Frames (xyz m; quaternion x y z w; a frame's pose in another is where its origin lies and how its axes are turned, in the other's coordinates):
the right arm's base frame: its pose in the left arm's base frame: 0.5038 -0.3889 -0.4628 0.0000 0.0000 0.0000 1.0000
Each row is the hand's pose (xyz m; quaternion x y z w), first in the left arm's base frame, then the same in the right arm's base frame.
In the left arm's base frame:
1: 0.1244 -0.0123 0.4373 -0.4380 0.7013 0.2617 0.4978
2: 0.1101 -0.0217 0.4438 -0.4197 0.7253 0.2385 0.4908
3: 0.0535 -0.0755 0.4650 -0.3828 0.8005 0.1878 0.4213
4: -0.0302 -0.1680 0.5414 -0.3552 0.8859 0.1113 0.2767
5: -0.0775 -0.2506 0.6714 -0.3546 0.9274 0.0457 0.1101
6: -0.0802 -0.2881 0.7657 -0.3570 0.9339 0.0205 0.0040
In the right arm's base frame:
1: -0.3794 0.3766 0.9001 -0.4380 0.7013 0.2617 0.4978
2: -0.3937 0.3672 0.9066 -0.4197 0.7253 0.2385 0.4908
3: -0.4503 0.3134 0.9278 -0.3828 0.8005 0.1878 0.4213
4: -0.5340 0.2209 1.0042 -0.3552 0.8859 0.1113 0.2767
5: -0.5813 0.1383 1.1342 -0.3546 0.9274 0.0457 0.1101
6: -0.5840 0.1008 1.2285 -0.3570 0.9339 0.0205 0.0040

